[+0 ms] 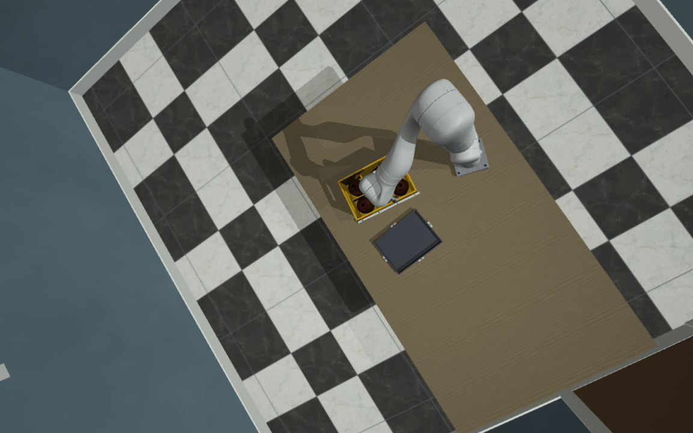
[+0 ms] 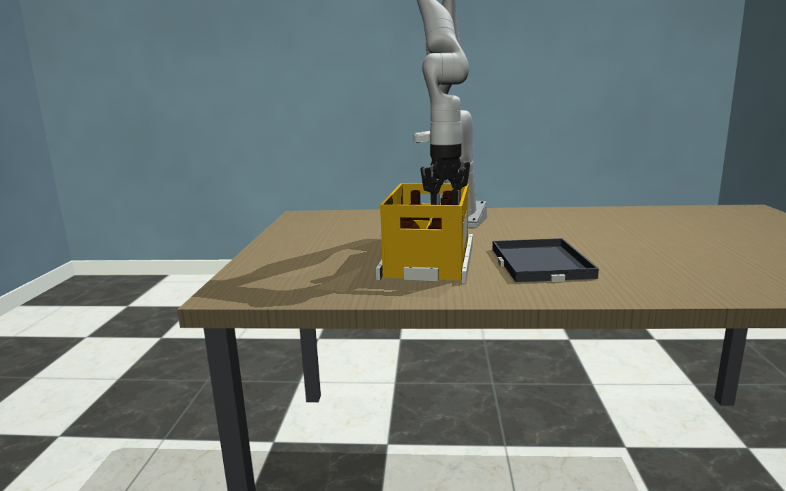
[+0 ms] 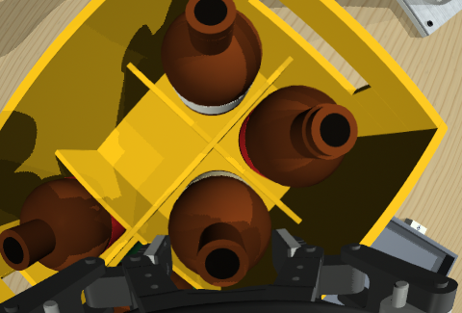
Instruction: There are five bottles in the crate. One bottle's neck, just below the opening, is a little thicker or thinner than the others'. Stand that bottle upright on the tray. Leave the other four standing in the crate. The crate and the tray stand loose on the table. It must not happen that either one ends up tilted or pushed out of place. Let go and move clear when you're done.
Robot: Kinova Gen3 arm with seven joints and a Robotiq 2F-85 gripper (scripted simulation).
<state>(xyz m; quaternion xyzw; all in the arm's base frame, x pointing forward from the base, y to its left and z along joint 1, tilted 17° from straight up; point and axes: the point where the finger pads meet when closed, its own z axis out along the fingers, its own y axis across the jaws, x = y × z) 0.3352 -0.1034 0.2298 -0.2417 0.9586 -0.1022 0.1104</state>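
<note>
Now: hand 1 cm past the yellow crate, 4 cm to the left of it and 7 cm above it. From my hand the other things lie so: brown bottle (8 cm behind, 2 cm to the left, 7 cm below); then dark tray (7 cm ahead, 23 cm to the left, 14 cm below).
</note>
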